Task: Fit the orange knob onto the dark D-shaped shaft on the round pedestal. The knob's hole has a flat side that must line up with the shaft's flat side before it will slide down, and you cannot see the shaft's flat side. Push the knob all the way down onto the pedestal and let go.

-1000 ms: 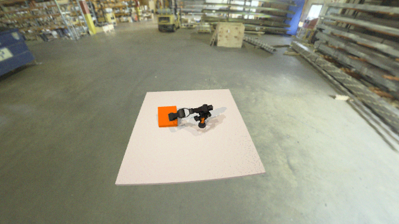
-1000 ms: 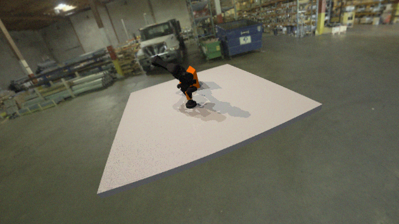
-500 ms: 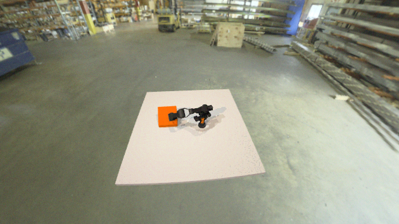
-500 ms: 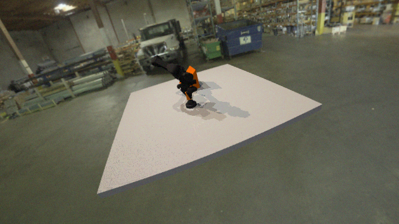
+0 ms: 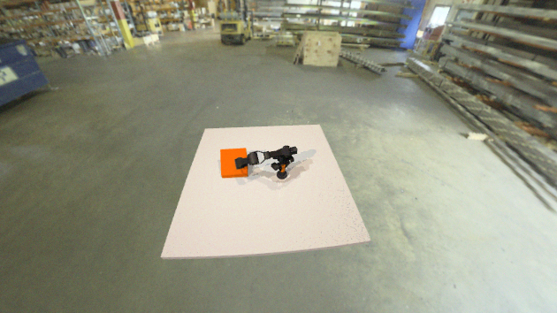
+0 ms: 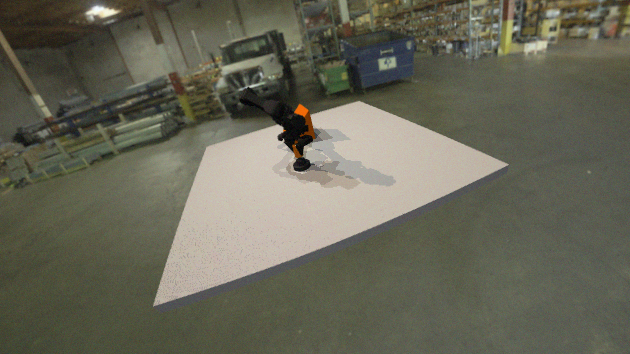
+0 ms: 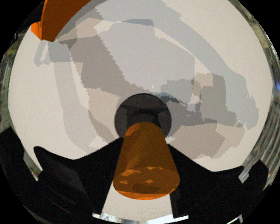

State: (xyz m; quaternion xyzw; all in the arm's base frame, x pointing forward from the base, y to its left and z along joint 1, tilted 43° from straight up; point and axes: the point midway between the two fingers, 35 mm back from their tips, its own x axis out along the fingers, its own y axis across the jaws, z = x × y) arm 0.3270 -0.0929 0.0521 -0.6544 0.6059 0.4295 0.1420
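The orange knob lies 20 mm above my gripper tip. From my gripper tip the other things lie so: dark round pedestal (40 mm below).
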